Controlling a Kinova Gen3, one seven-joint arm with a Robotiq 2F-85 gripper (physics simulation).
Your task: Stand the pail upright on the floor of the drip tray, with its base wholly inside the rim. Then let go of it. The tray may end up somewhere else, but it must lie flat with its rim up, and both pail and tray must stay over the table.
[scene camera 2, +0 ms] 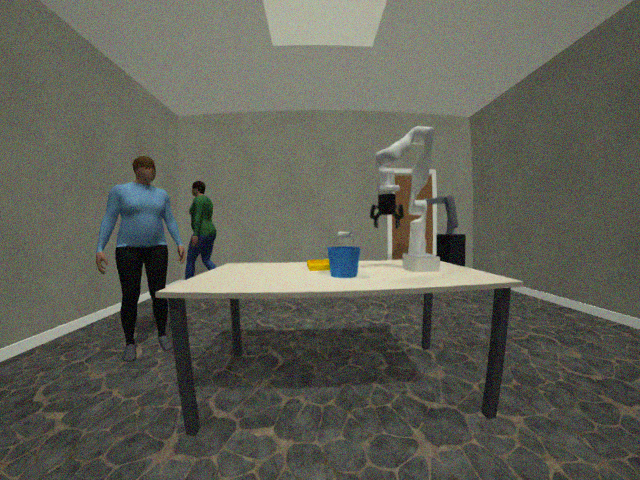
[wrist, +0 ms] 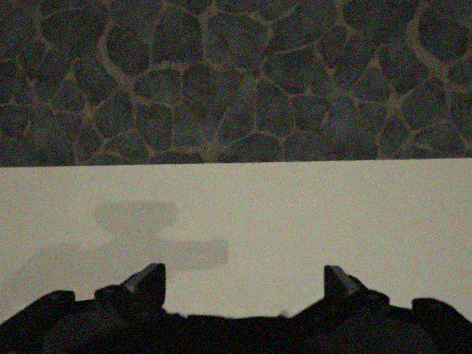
Observation:
In view: the gripper [wrist: 243, 282] and a blue pail [scene camera 2: 343, 261].
The wrist view does not show the blue pail: it is out of frame.

